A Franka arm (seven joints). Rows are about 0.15 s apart.
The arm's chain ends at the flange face. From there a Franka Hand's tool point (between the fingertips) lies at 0.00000 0.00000 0.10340 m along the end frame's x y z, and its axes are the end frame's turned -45 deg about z.
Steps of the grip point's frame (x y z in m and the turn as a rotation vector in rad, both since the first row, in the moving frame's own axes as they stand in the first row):
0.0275, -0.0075, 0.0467, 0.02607, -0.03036, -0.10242
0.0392, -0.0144, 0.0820, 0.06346, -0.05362, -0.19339
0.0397, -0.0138, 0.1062, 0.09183, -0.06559, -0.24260
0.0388, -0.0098, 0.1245, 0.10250, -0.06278, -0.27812
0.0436, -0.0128, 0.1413, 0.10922, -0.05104, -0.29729
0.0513, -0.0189, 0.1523, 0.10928, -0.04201, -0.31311
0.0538, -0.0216, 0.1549, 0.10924, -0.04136, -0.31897
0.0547, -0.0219, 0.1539, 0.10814, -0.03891, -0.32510
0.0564, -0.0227, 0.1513, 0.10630, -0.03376, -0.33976
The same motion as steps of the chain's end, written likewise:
0.0182, -0.0253, 0.0468, -0.00303, -0.03990, -0.10242
0.0261, -0.0380, 0.0824, 0.00696, -0.08279, -0.19339
0.0299, -0.0373, 0.1069, 0.01855, -0.11131, -0.24260
0.0328, -0.0332, 0.1252, 0.02809, -0.11687, -0.27812
0.0339, -0.0374, 0.1420, 0.04114, -0.11332, -0.29729
0.0345, -0.0465, 0.1530, 0.04757, -0.10698, -0.31311
0.0344, -0.0502, 0.1556, 0.04800, -0.10649, -0.31897
0.0345, -0.0509, 0.1546, 0.04895, -0.10398, -0.32510
0.0347, -0.0525, 0.1519, 0.05129, -0.09904, -0.33976

